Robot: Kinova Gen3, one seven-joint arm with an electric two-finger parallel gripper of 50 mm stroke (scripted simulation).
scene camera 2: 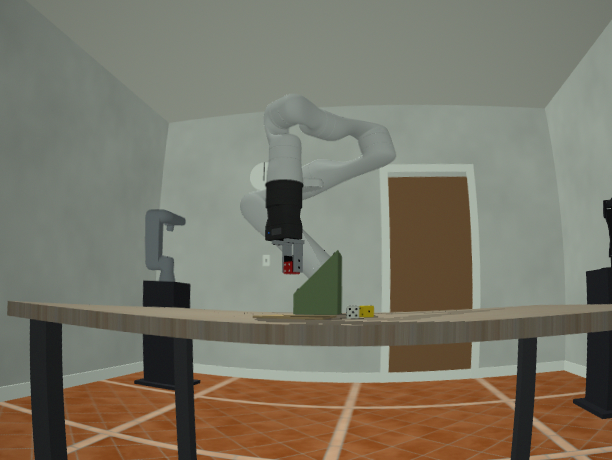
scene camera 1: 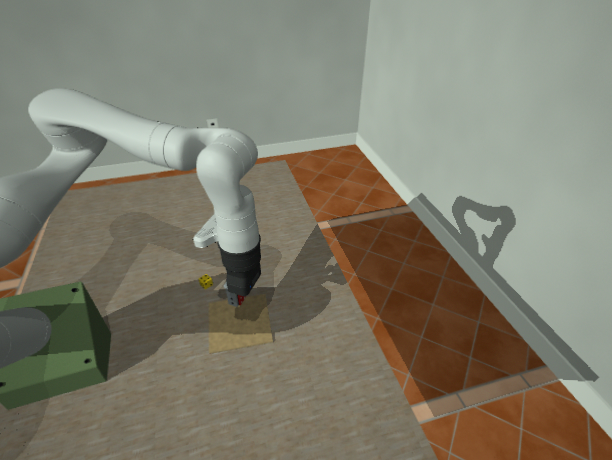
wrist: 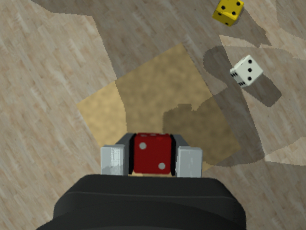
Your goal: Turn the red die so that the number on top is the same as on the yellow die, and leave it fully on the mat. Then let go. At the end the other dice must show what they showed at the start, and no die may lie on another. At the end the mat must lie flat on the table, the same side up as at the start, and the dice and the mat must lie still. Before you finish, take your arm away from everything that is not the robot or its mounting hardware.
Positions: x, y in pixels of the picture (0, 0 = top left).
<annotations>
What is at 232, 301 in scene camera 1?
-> The gripper.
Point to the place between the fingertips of the gripper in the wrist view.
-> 152, 148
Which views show the gripper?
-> Scene camera 2, scene camera 1 and the wrist view: all of them.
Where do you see a tan mat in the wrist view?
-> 167, 94
</annotations>
